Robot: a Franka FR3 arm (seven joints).
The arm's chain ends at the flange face. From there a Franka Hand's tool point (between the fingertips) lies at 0.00 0.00 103.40 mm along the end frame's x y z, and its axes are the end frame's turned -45 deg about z.
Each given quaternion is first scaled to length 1.
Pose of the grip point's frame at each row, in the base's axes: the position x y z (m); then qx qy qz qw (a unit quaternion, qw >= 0):
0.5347 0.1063 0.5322 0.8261 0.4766 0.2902 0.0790
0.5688 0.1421 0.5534 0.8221 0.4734 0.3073 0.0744
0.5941 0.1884 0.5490 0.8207 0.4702 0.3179 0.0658
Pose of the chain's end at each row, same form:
0.4773 0.0912 0.6169 -0.9456 -0.1242 -0.2983 0.0381
0.5093 0.1247 0.6361 -0.9407 -0.1228 -0.3124 0.0489
0.5337 0.1687 0.6306 -0.9382 -0.1203 -0.3189 0.0609

